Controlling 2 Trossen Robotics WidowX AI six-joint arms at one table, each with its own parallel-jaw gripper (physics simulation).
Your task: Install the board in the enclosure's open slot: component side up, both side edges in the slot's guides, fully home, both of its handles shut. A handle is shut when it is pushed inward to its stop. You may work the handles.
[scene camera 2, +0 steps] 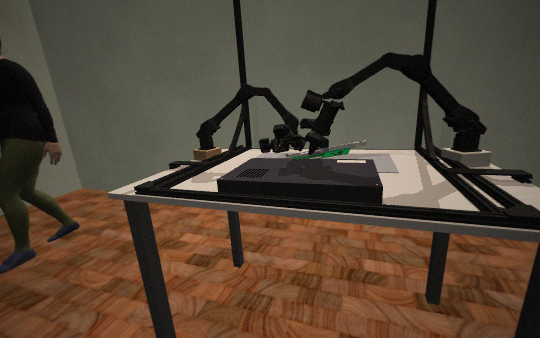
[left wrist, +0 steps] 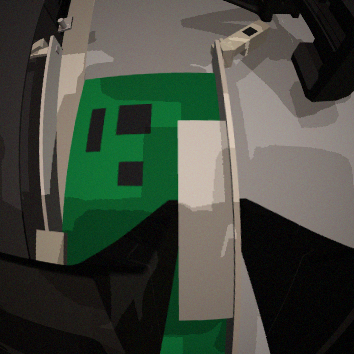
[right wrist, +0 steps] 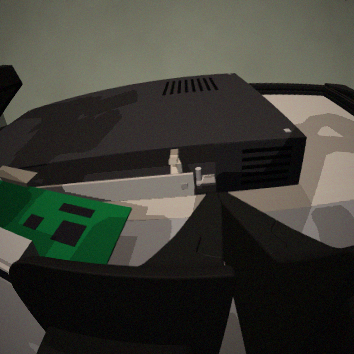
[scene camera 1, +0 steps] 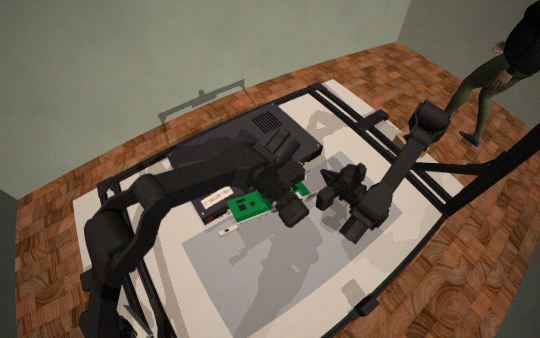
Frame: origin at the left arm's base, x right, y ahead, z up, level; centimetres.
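Seen in the pictures: left gripper, fingertip midpoint: [scene camera 2: 310, 153] [left wrist: 206, 208] [scene camera 1: 288, 200]; right gripper, fingertip midpoint: [scene camera 2: 276, 152] [right wrist: 215, 202] [scene camera 1: 321, 170]; left arm's base, link origin: [scene camera 2: 465, 150] [scene camera 1: 120, 334]; right arm's base, link origin: [scene camera 2: 207, 148].
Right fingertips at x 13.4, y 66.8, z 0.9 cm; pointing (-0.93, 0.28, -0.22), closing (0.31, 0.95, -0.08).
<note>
Offsets run from my right fingertips to a thing's top centre. "pt": to the spot under its first point. Level surfaces: height alone.
The green board [scene camera 1: 245, 207] [scene camera 2: 337, 152] [left wrist: 110, 170] [right wrist: 107, 227] is outside the dark enclosure @[dx -23.4, dy -7.1, dz -0.8 cm] [scene camera 1: 300, 135] [scene camera 2: 300, 192] [left wrist: 12, 125] [right wrist: 150, 115], before its front, chips up. In scene camera 2 it slants, its picture-right end higher. One handle @[pt dx +4.4, dy -5.8, dz -2.0 cm] [left wrist: 245, 37] angles outward from the front strip; the other handle @[dx -9.1, dy -31.7, dz +4.1 cm] [scene camera 1: 229, 230] sticks out past the opposite end. My left gripper [scene camera 1: 282, 197] [left wrist: 206, 208] is shut on the board at its pale block. My right gripper [scene camera 1: 327, 176] [right wrist: 215, 202] is shut and empty, off the board's other end. The slot's inner guides are hidden.
A pale plate @[pt dx -8.1, dy -2.8, dz -4.0 cm] [right wrist: 140, 187] spans the enclosure's front, with a pale latch @[pt dx -7.5, dy +0.1, dz -2.0 cm] [right wrist: 174, 160] and a small post @[pt dx -5.6, dy +1.2, dz -2.5 cm] [right wrist: 198, 174] at its end. A grey mat @[dz -5.6 cm] [scene camera 1: 215, 270] lies before the enclosure. Black rails [scene camera 1: 430, 192] border the table. A person stands beyond it.
</note>
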